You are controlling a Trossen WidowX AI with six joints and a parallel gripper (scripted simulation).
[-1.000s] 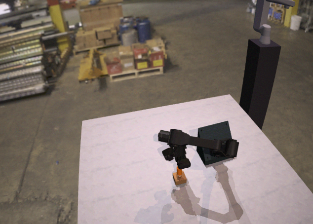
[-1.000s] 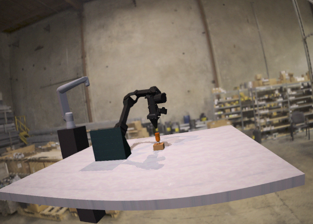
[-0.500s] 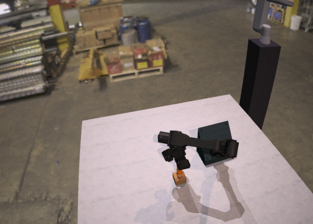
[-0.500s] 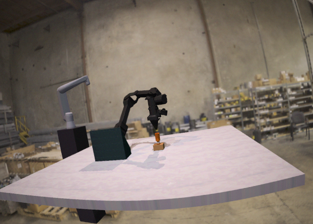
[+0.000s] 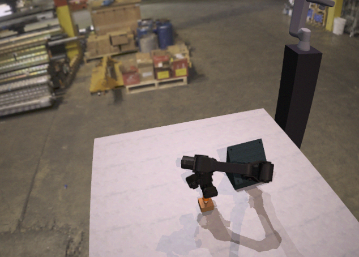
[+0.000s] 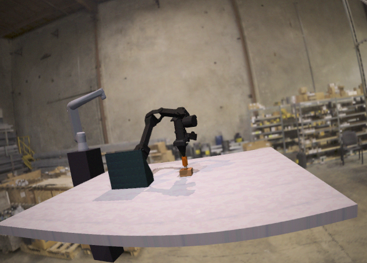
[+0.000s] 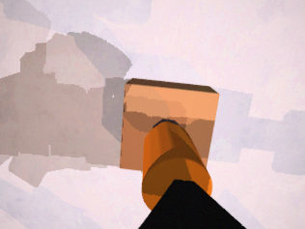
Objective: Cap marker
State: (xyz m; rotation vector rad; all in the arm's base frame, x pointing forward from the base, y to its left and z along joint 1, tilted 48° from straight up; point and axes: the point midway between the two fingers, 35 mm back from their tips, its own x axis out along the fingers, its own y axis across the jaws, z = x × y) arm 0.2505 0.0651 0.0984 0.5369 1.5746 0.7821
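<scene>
My gripper tip is 20 mm above the cap. Round my gripper tip: holder block (10 mm to the left, 90 mm below).
</scene>
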